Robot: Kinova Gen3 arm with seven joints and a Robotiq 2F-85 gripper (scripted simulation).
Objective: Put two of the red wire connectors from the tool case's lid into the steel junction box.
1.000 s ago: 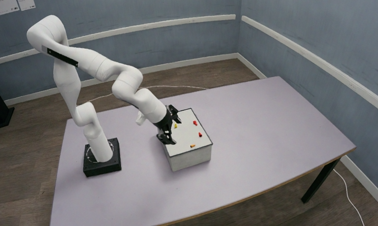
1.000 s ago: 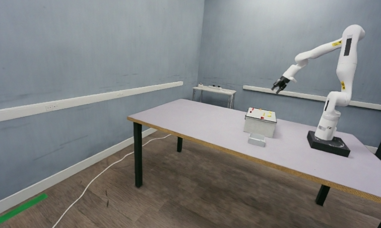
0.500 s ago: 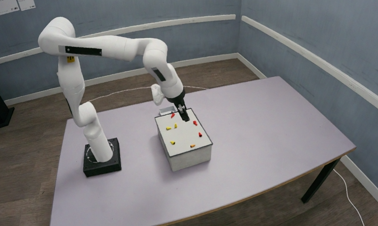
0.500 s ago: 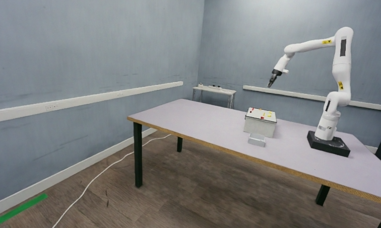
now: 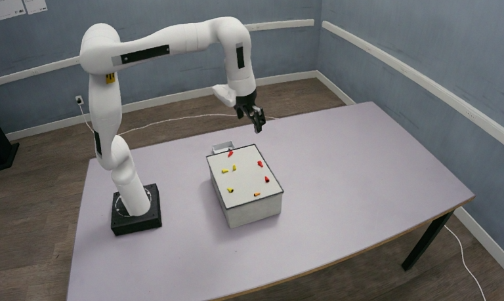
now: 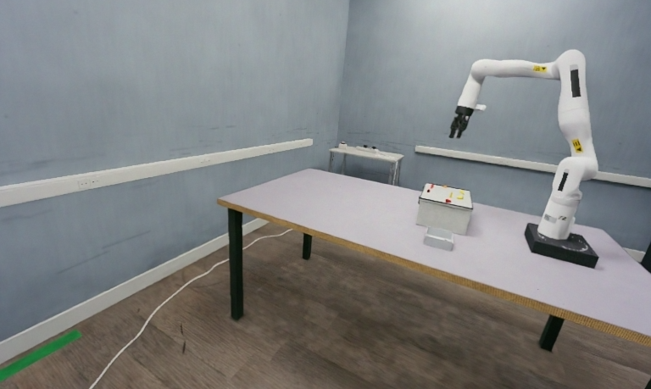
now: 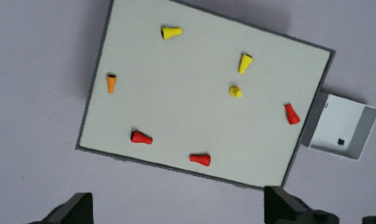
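Right now the grey tool case is 1 cm behind my hand, 6 cm to the left of it and 30 cm below it. Also, from my hand: orange connector 1 cm behind, 7 cm to the right, 26 cm below.
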